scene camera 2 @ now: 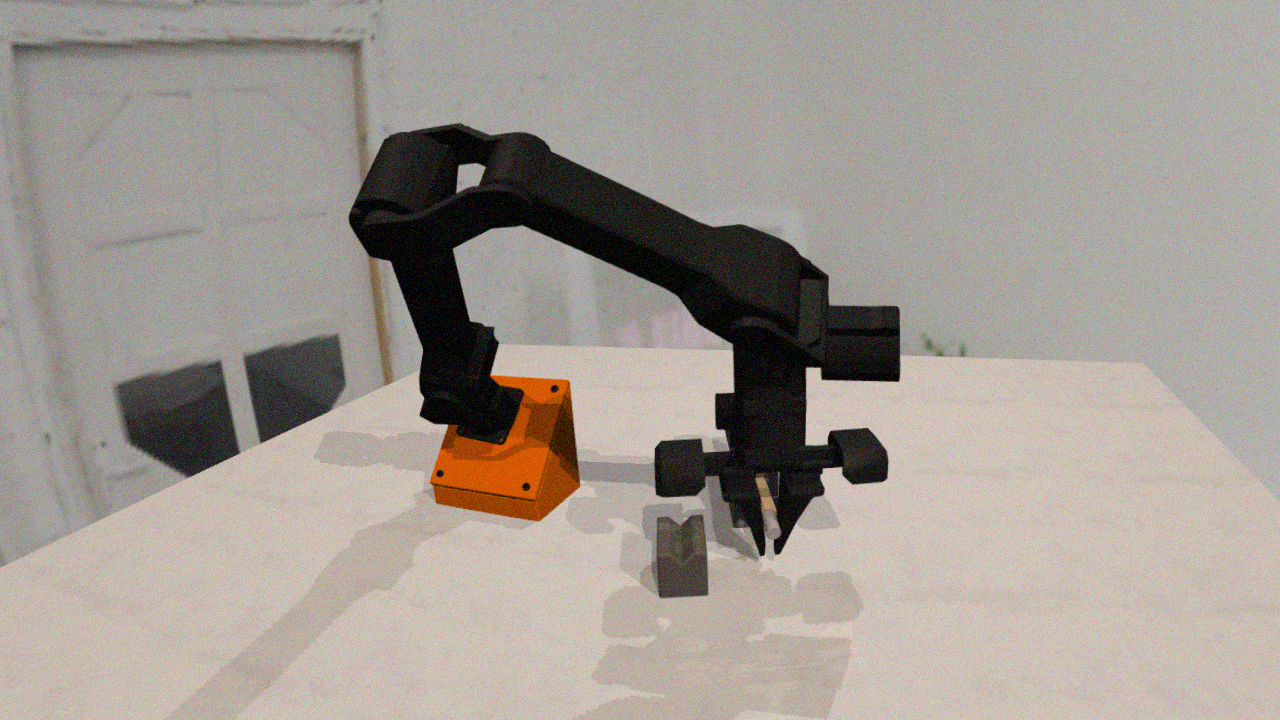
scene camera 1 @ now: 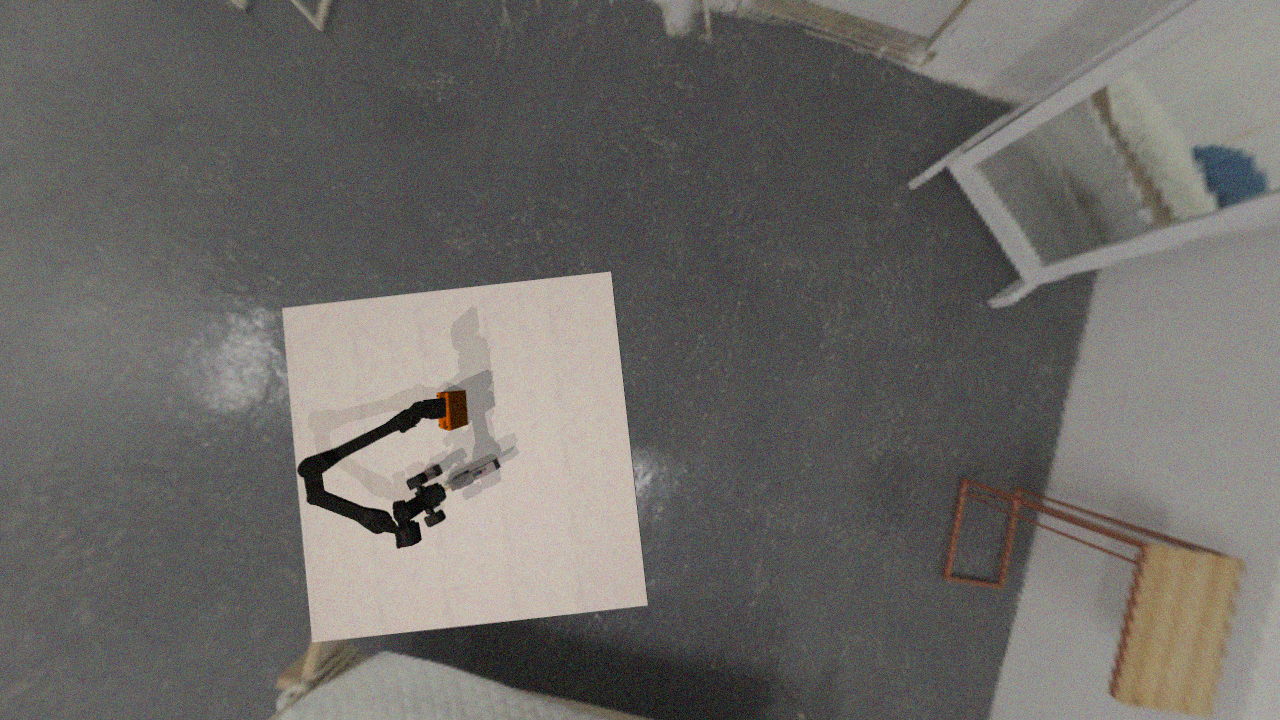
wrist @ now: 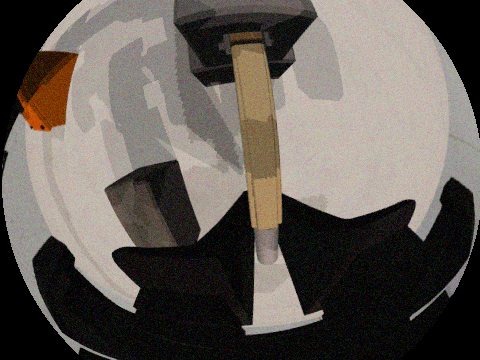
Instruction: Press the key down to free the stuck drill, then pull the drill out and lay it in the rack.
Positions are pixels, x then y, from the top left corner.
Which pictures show my gripper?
Scene camera 2, scene camera 1 and the wrist view: all of them.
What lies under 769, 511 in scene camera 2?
A drill.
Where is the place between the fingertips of my gripper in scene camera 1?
440, 490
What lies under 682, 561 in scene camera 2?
A rack.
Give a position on a drill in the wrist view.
258, 123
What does my gripper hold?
A drill.
